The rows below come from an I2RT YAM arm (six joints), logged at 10 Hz.
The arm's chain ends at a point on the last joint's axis. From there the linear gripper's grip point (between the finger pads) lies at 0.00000 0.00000 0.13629 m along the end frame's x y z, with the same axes.
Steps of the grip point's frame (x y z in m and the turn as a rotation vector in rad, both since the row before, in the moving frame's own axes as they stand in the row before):
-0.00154 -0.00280 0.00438 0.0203 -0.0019 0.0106
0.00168 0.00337 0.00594 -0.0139 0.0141 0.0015
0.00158 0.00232 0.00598 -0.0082 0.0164 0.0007
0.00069 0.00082 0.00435 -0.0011 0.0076 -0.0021
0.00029 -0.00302 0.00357 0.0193 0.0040 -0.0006
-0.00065 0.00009 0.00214 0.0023 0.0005 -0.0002
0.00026 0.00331 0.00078 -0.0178 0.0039 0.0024
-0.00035 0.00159 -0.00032 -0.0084 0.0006 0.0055
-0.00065 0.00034 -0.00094 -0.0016 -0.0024 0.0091
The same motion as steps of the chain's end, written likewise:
-0.00130 -0.00003 0.00441 0.0203 -0.0019 0.0106
-0.00024 0.00147 0.00597 -0.0139 0.0141 0.0015
-0.00065 0.00120 0.00600 -0.0082 0.0164 0.0007
-0.00035 0.00067 0.00435 -0.0011 0.0076 -0.0021
-0.00025 -0.00039 0.00360 0.0193 0.0040 -0.0006
-0.00072 0.00040 0.00214 0.0023 0.0005 -0.0002
-0.00027 0.00088 0.00080 -0.0178 0.0039 0.0024
-0.00043 0.00044 -0.00032 -0.0084 0.0006 0.0055
-0.00032 0.00012 -0.00094 -0.0016 -0.0024 0.0091

